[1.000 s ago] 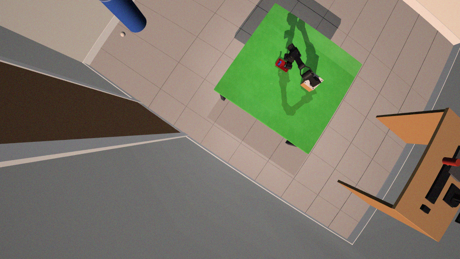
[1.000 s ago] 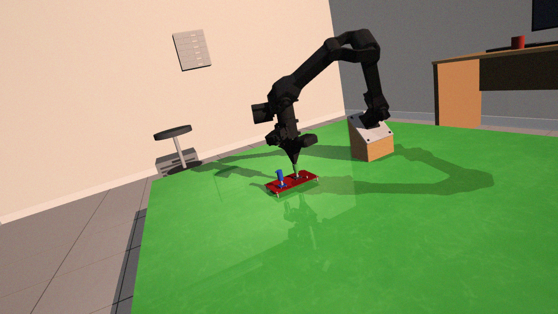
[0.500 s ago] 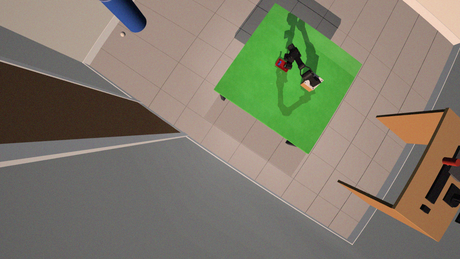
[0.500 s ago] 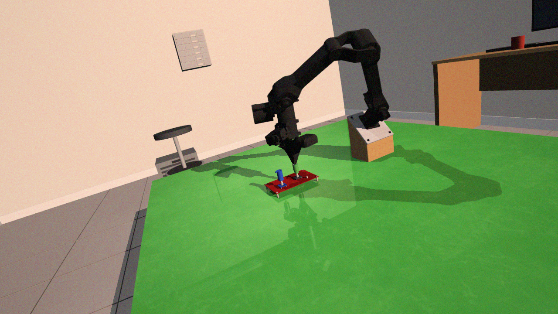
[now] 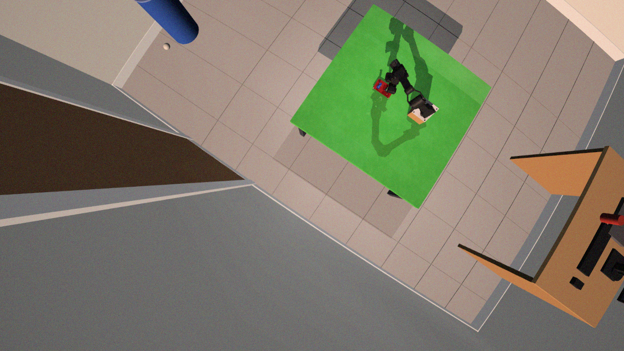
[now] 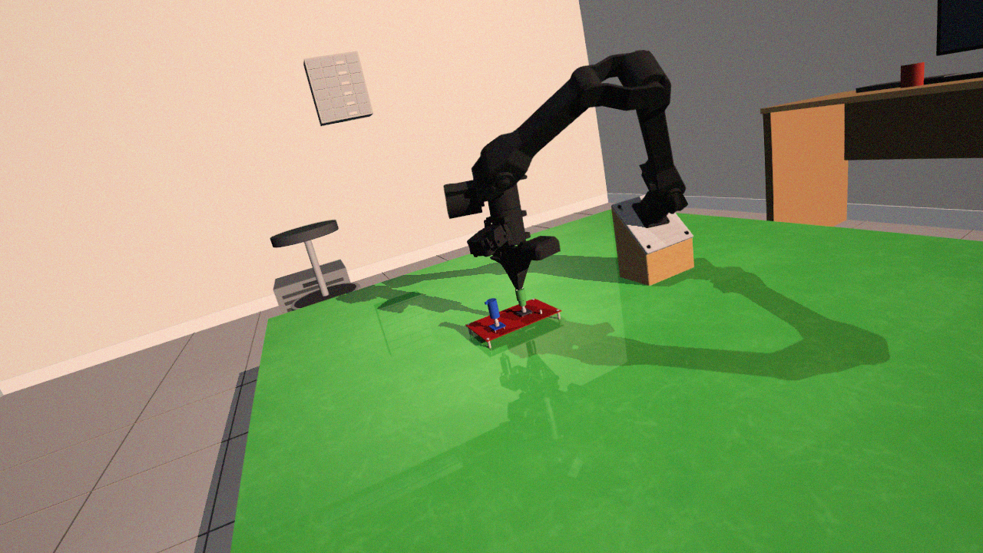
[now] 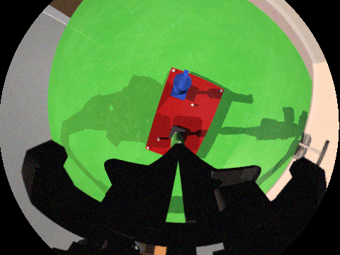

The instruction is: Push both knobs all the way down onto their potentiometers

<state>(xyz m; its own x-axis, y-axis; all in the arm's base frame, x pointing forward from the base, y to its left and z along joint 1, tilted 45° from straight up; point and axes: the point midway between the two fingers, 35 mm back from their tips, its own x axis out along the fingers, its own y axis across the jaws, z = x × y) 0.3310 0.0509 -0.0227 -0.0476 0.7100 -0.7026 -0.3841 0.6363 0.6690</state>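
Now: the green knob 10 mm below my gripper tip. Round my gripper tip: blue knob 70 mm ahead, 30 mm to the left, 10 mm below.
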